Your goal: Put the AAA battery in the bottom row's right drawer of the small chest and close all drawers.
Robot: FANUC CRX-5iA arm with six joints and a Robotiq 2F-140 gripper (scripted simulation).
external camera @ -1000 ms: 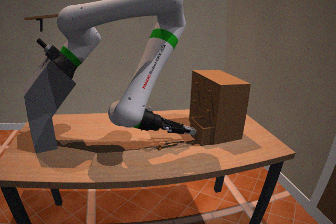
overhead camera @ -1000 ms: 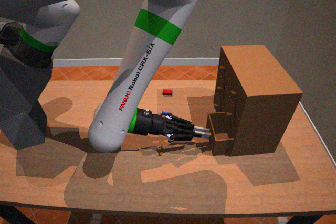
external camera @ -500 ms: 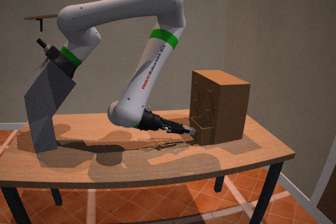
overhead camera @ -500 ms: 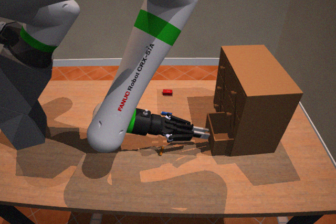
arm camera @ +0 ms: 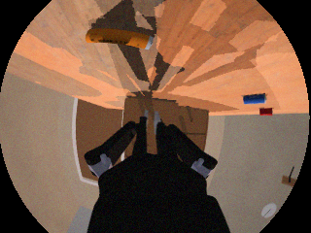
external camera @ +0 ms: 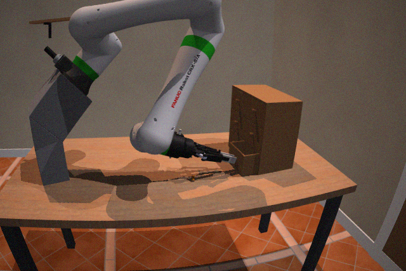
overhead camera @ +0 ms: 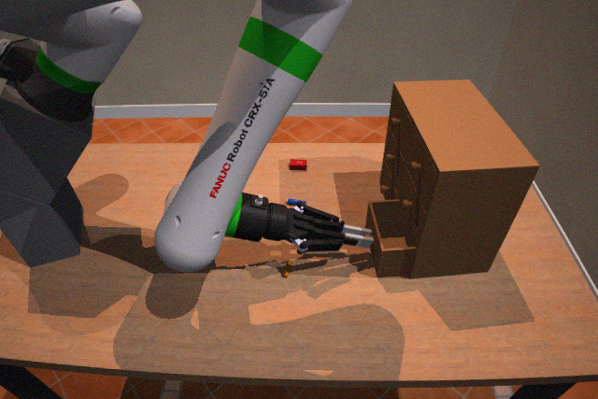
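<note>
Right now the AAA battery is 14 cm behind my hand, 6 cm to the right of it and 5 cm below it. The rest, counted from my hand: red block 18 cm behind, 29 cm to the left, 5 cm below; then blue cylinder 15 cm behind, 14 cm to the left, 5 cm below.
</note>
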